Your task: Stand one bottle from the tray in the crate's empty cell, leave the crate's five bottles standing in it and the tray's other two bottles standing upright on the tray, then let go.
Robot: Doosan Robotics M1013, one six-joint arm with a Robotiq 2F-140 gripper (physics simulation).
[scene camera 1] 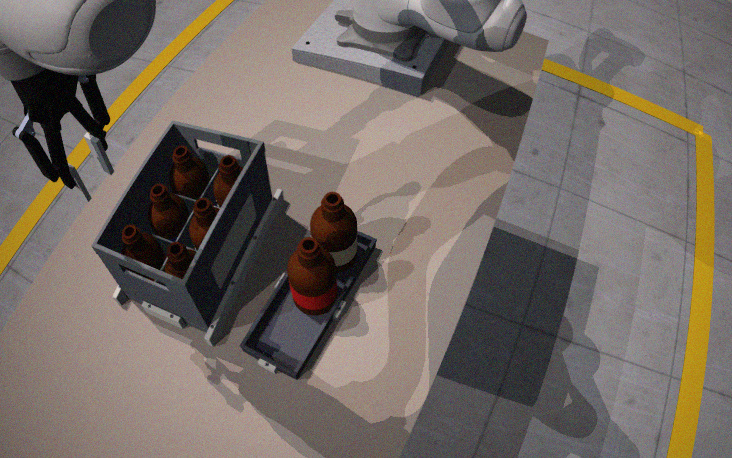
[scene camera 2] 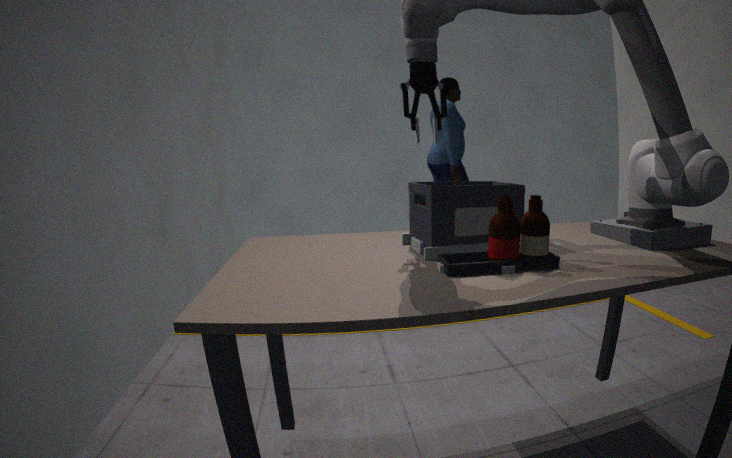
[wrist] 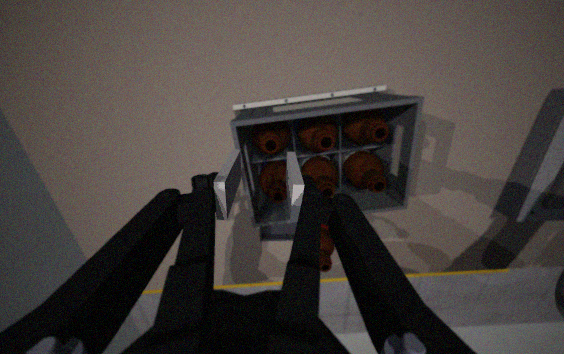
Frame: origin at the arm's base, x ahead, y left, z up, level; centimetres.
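Seen in the pictures: gripper, fingertip midpoint: [scene camera 1: 95, 182] [scene camera 2: 427, 143] [wrist: 263, 165]; arm's base, link origin: [scene camera 1: 387, 32] [scene camera 2: 649, 224].
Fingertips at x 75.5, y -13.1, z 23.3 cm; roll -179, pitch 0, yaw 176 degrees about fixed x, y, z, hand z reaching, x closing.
Offsets run from my fingertips to a thing's top centre.
The grey crate {dx -9.5, dy +5.4, dz -11.0 cm} [scene camera 1: 206, 297] [scene camera 2: 439, 218] [wrist: 414, 150] stands on the table. Brown bottles stand upright in it in two rows of three, one in each cell, such as a corner bottle {dx -0.5, dy +1.5, dz -12.2 cm} [scene camera 1: 141, 251] [wrist: 270, 143] and a middle bottle {dx -9.2, dy +1.2, dz -12.2 cm} [scene camera 1: 166, 213] [wrist: 318, 137]. The dark tray {dx -10.4, dy +27.7, dz -25.9 cm} [scene camera 1: 288, 330] [scene camera 2: 469, 266] [wrist: 276, 231] holds an upright red-label bottle {dx -11.0, dy +28.3, dz -12.5 cm} [scene camera 1: 313, 275] [scene camera 2: 503, 237] [wrist: 326, 245] and an upright white-label bottle {dx -19.5, dy +27.8, dz -12.5 cm} [scene camera 1: 333, 221] [scene camera 2: 534, 232]. My gripper [scene camera 1: 100, 184] [scene camera 2: 427, 138] [wrist: 263, 165] is above the crate, clear of its bottles, fingers partly open and empty.
A raised grey rail [scene camera 1: 245, 270] [wrist: 310, 98] runs along the crate's long side, between crate and tray. Small stops {dx +4.8, dy +6.9, dz -25.5 cm} [scene camera 1: 163, 314] sit at the crate's end. The arm's base plate [scene camera 1: 372, 67] [scene camera 2: 650, 236] stands on the table. A person [scene camera 2: 449, 135] shows behind the crate.
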